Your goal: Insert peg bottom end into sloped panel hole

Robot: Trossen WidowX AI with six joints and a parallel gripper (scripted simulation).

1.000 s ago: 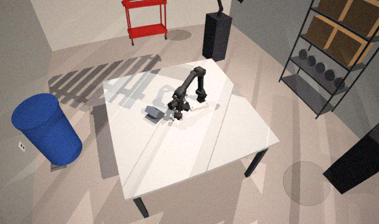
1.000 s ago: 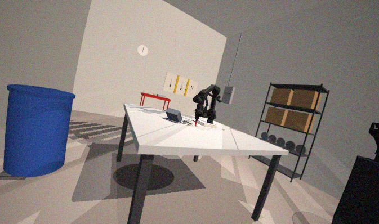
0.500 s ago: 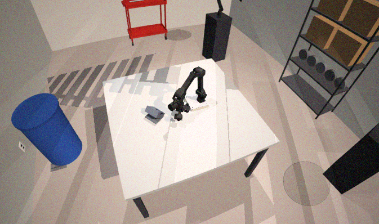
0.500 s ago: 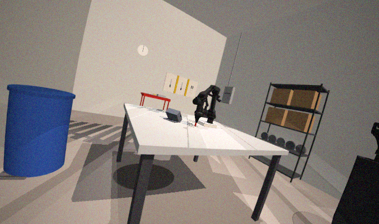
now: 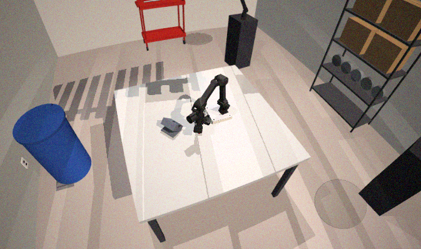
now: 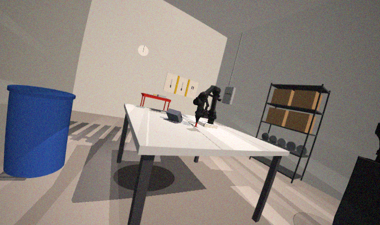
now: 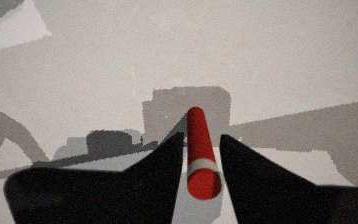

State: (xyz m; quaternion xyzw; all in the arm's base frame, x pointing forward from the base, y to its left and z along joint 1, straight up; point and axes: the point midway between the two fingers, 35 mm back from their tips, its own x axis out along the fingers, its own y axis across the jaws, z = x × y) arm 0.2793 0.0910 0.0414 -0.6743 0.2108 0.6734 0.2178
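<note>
My gripper tip is 160 mm short of the grey sloped panel, 140 mm to the left of it and 10 mm below it. Round my gripper tip: red round peg: 20 mm above.
</note>
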